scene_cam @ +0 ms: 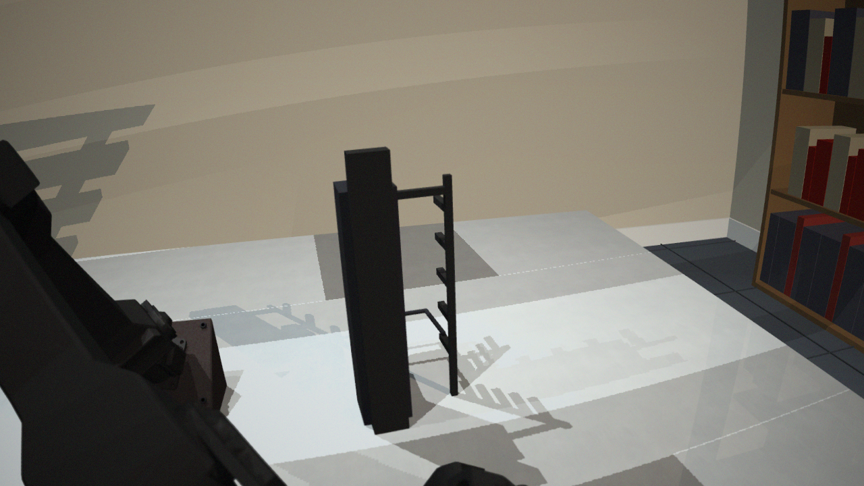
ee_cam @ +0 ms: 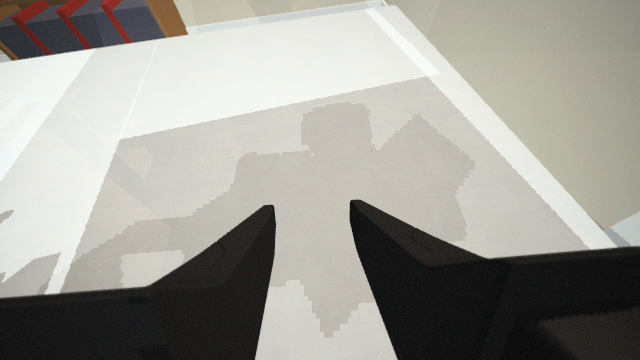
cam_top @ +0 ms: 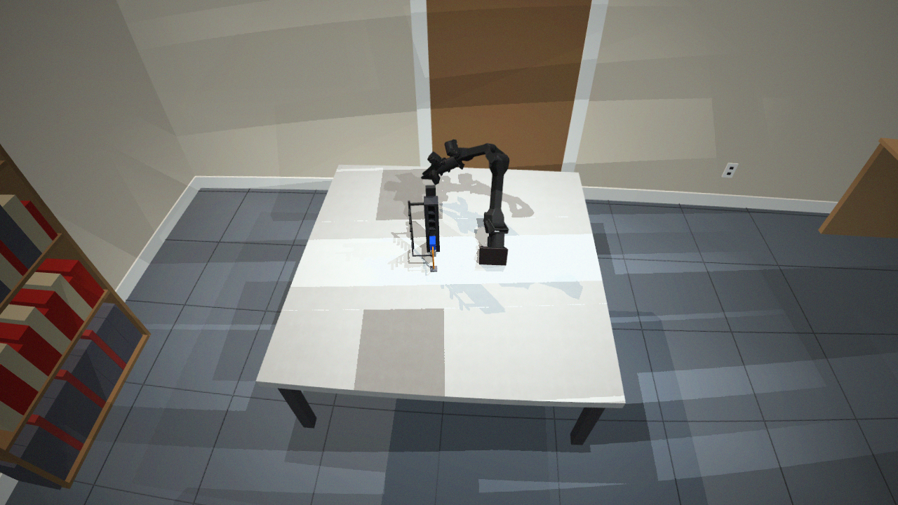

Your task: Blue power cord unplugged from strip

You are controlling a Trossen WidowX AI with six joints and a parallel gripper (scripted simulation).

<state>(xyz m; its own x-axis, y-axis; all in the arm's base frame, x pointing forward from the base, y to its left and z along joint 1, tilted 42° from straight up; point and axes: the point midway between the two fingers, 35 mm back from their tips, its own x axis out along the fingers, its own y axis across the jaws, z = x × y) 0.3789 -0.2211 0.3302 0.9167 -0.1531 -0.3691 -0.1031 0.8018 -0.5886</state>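
My gripper tip is 150 mm past the blue plug, 430 mm to the right of it and 20 mm below it. Round my gripper tip: thin black ladder-like frame: 60 mm behind, 390 mm to the left, 40 mm above.
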